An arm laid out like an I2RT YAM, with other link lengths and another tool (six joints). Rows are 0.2 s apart.
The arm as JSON. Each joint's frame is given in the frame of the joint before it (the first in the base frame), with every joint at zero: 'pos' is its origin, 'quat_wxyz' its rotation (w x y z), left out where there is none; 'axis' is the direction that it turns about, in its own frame. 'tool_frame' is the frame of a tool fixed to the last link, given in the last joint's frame.
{
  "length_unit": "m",
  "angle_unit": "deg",
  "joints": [
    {
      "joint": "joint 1",
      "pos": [
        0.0,
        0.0,
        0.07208
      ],
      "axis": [
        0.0,
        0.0,
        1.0
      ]
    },
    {
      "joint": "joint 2",
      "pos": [
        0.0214,
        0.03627,
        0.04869
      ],
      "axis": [
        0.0,
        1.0,
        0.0
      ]
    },
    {
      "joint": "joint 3",
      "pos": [
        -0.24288,
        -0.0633,
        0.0
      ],
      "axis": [
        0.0,
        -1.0,
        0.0
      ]
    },
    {
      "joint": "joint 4",
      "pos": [
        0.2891,
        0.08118,
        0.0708
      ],
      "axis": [
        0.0,
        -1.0,
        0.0
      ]
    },
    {
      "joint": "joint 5",
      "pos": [
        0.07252,
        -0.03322,
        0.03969
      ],
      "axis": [
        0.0,
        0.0,
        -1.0
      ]
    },
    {
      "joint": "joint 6",
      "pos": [
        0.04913,
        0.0,
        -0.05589
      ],
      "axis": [
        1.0,
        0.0,
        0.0
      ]
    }
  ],
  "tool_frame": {
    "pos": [
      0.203,
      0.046,
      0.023
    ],
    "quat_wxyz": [
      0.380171,
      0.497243,
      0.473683,
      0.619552
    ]
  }
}
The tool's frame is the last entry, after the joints.
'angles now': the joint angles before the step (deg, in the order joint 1, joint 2, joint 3, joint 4, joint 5, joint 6). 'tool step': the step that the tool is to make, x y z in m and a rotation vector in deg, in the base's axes. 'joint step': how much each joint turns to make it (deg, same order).
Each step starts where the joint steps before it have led.
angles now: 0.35, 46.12, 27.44, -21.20, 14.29, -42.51
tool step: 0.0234, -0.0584, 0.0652, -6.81, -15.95, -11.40
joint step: 0.00, -8.48, -5.63, 13.07, 13.28, 0.17
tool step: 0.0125, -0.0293, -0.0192, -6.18, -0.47, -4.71
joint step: 0.01, 8.91, -3.02, 14.70, 6.73, -4.54
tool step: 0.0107, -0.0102, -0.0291, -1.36, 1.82, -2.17
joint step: 0.03, 11.25, 0.52, 9.21, 2.54, -0.53
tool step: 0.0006, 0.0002, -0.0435, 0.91, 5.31, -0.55
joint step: 0.05, 9.86, 1.95, 1.77, 0.13, 1.39
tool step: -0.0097, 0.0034, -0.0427, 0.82, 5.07, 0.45
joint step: -0.01, 6.79, -0.04, 1.41, -0.84, 0.61
